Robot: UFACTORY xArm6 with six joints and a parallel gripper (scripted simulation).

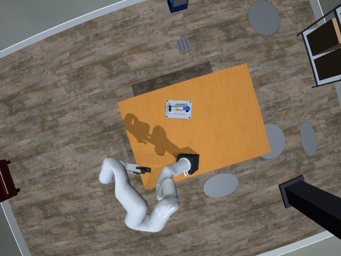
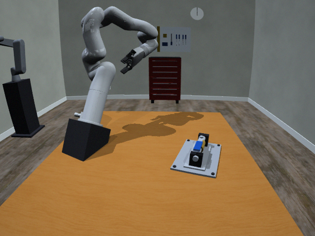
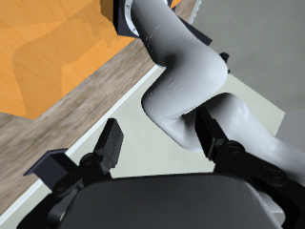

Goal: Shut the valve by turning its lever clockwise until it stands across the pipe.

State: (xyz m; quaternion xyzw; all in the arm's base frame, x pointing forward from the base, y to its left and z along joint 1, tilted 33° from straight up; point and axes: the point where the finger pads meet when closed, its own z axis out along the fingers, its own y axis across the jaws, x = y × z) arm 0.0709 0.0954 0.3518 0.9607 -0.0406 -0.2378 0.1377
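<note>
Right now the lever is 420 mm to the right of my hand, 340 mm ahead of it and 240 mm below it. The rest, counted from my hand: baseplate (390 mm to the right, 350 mm ahead, 320 mm below).
</note>
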